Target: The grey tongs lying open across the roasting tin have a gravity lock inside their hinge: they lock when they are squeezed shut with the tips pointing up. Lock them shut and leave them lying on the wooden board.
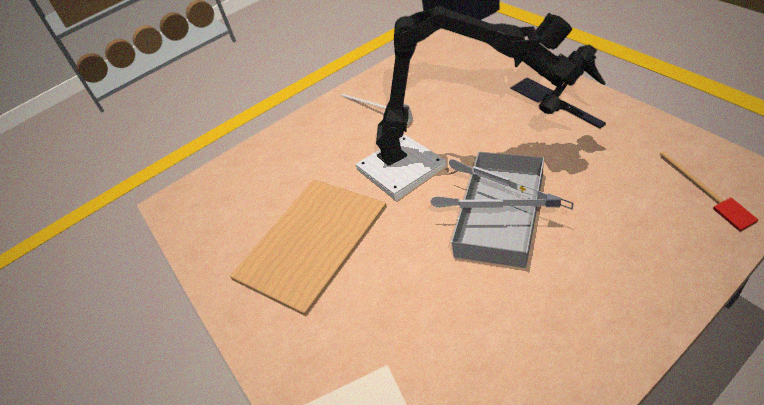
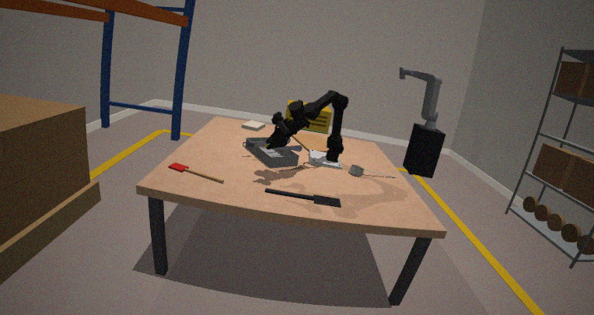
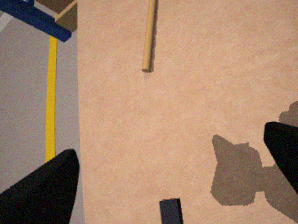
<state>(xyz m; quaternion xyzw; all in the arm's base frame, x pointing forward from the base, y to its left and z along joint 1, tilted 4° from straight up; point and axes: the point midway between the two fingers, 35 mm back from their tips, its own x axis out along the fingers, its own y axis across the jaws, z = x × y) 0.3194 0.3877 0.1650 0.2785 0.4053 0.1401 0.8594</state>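
The grey roasting tin is 320 mm to the right of my gripper tip, 130 mm below it and 10 mm ahead of it. From my gripper tip the other things lie so: wooden board: 730 mm to the right, 230 mm behind, 150 mm below; then black spatula: 220 mm behind, 160 mm below, 90 mm to the left; then red spatula: 310 mm ahead, 160 mm below, 80 mm to the left.
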